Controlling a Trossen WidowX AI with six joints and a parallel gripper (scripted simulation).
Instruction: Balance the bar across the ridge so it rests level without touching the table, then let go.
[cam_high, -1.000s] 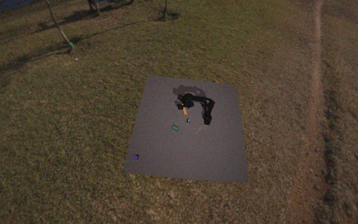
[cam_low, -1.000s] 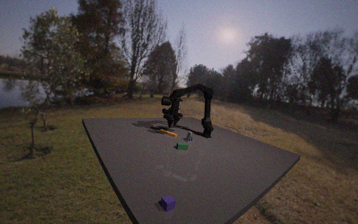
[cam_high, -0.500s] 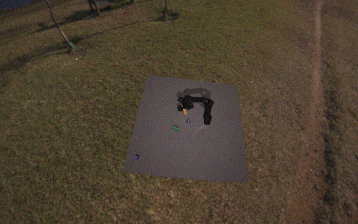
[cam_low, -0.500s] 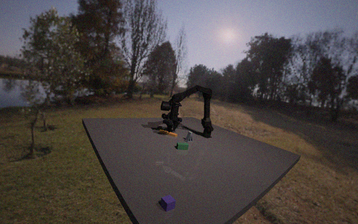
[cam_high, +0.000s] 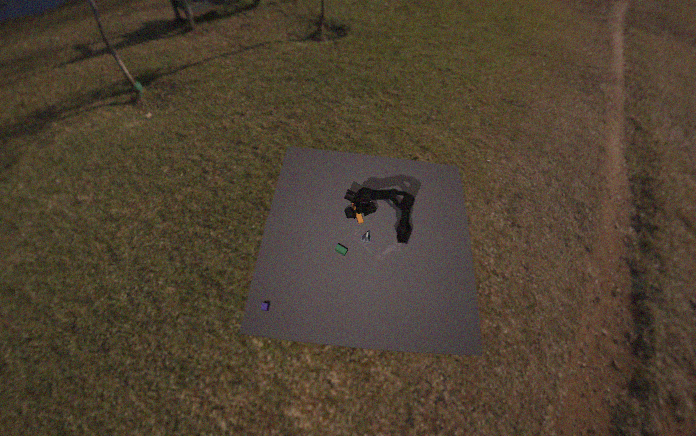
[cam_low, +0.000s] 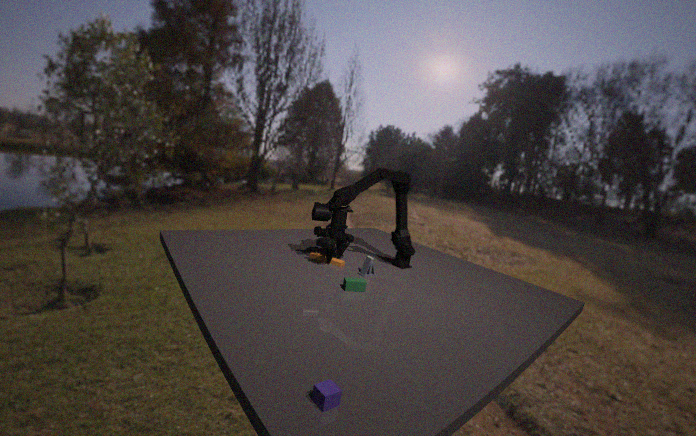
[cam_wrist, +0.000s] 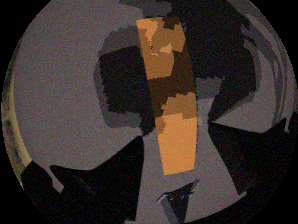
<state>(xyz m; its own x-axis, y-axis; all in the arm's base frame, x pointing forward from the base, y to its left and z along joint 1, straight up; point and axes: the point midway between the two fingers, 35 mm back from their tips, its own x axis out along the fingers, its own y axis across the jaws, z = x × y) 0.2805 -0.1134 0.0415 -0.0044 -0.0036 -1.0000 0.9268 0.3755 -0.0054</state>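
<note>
Right now my gripper tip is 3 cm to the left of the orange bar and 1 cm short of it. Round my gripper tip: green block 24 cm to the left, 9 cm ahead, 1 cm above; purple cube 61 cm to the left, 46 cm ahead, 1 cm above.
</note>
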